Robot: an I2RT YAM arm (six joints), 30 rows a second.
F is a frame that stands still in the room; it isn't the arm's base.
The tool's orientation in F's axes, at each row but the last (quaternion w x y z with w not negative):
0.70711 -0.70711 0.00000 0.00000
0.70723 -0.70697 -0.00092 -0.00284
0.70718 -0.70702 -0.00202 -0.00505
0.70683 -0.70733 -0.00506 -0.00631
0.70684 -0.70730 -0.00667 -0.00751
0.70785 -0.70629 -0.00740 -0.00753
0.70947 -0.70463 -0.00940 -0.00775
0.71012 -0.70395 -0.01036 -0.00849
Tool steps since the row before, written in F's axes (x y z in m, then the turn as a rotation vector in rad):
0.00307 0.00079 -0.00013 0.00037 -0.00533 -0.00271
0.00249 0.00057 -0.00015 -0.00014 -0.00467 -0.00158
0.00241 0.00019 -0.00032 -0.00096 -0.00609 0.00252
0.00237 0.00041 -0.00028 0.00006 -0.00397 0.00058
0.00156 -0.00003 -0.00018 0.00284 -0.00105 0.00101
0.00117 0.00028 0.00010 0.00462 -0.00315 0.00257
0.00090 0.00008 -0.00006 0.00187 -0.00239 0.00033
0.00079 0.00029 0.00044 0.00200 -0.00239 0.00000
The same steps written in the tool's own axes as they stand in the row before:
0.00307 0.00013 0.00079 0.00037 0.00271 -0.00533
0.00249 0.00016 0.00058 -0.00014 0.00158 -0.00467
0.00241 0.00034 0.00020 -0.00091 -0.00253 -0.00609
0.00236 0.00032 0.00041 0.00008 -0.00058 -0.00397
0.00156 0.00021 -0.00003 0.00286 -0.00095 -0.00105
0.00117 -0.00007 0.00028 0.00467 -0.00248 -0.00314
0.00090 0.00008 0.00008 0.00187 -0.00030 -0.00239
0.00080 -0.00042 0.00029 0.00199 0.00003 -0.00240

